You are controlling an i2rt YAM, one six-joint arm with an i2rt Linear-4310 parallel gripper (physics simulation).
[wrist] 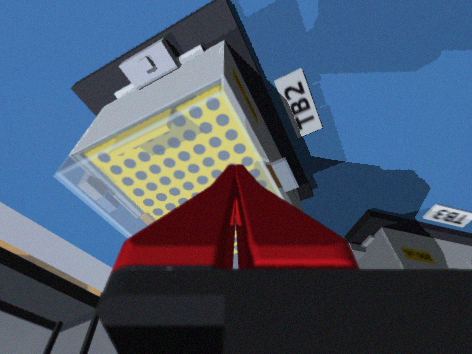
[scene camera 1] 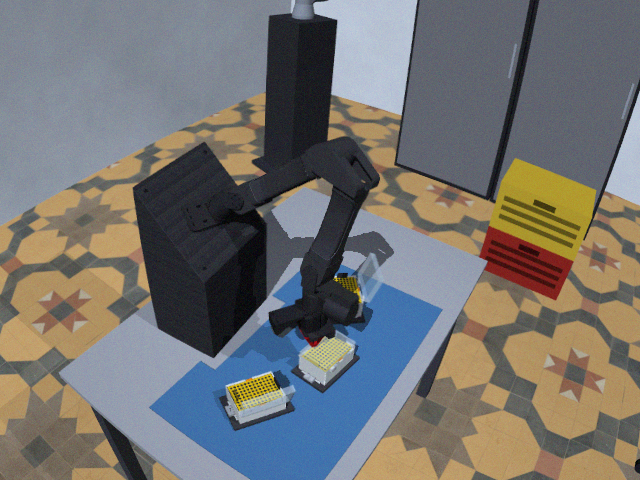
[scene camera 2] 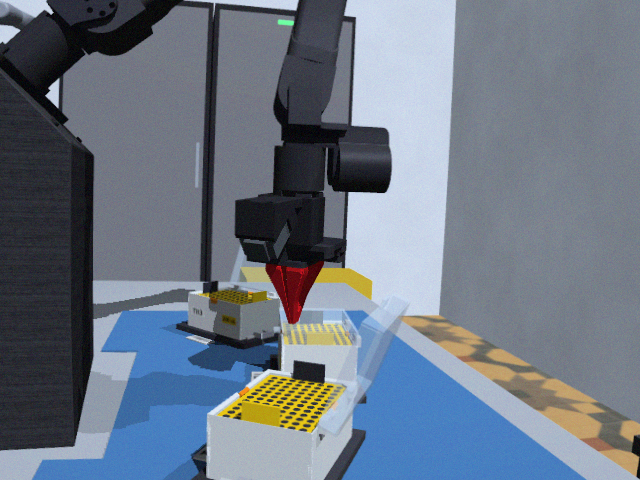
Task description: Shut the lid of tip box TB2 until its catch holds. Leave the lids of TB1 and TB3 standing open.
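Seen in the pictures: gripper, fingertip midpoint: (wrist: 235, 176) (scene camera 1: 313, 345) (scene camera 2: 293, 322); arm's base, origin of the base link: (scene camera 1: 216, 210) (scene camera 2: 14, 78).
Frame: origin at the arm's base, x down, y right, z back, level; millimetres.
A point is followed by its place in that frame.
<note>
Tip box TB2 (scene camera 1: 321, 373) {x 294, y -47, z -371 mm} (scene camera 2: 320, 356) {x 294, y -42, z -343 mm} (wrist: 165, 95) {x 293, y -40, z -331 mm} is the middle box. Its clear lid (scene camera 1: 328, 352) {x 265, y -88, z -346 mm} (wrist: 150, 175) {x 265, y -62, z -343 mm} lies down over the yellow rack. Whether its catch holds cannot be told. My gripper (scene camera 1: 314, 344) {x 265, y -74, z -307 mm} (scene camera 2: 293, 322) {x 265, y -74, z -307 mm} (wrist: 235, 176) {x 265, y -74, z -307 mm} is shut and empty, pointing down, with its tips at or close above the side of TB2's lid nearest its label; contact is unclear. The near box in scene view 2, TB1 (scene camera 1: 261, 412) {x 274, y 148, z -387 mm} (scene camera 2: 258, 446) {x 299, y 180, z -314 mm}, has its clear lid (scene camera 2: 381, 341) {x 211, y 187, z -400 mm} standing open. TB3 (scene camera 2: 232, 317) {x 302, y -235, z -198 mm} (wrist: 390, 247) {x 313, y -228, z -213 mm} has its lid (scene camera 1: 370, 279) {x 248, y -354, z -224 mm} (scene camera 2: 237, 266) {x 247, y -378, z -172 mm} open too.
The boxes stand on dark bases on a blue mat (scene camera 1: 403, 320) {x 342, y -391, z -344 mm} (scene camera 2: 439, 413) {x 342, y -17, z -475 mm} on the grey table (scene camera 1: 103, 361) {x 345, y 390, z 21 mm}. The arm's dark pedestal (scene camera 1: 175, 279) {x 109, y 158, z -51 mm} (scene camera 2: 36, 310) {x 220, y 133, z -110 mm} stands at one side. A TB2 label (wrist: 299, 102) {x 340, y -86, z -265 mm} lies beside its base. The arm partly hides TB3 in scene view 1.
</note>
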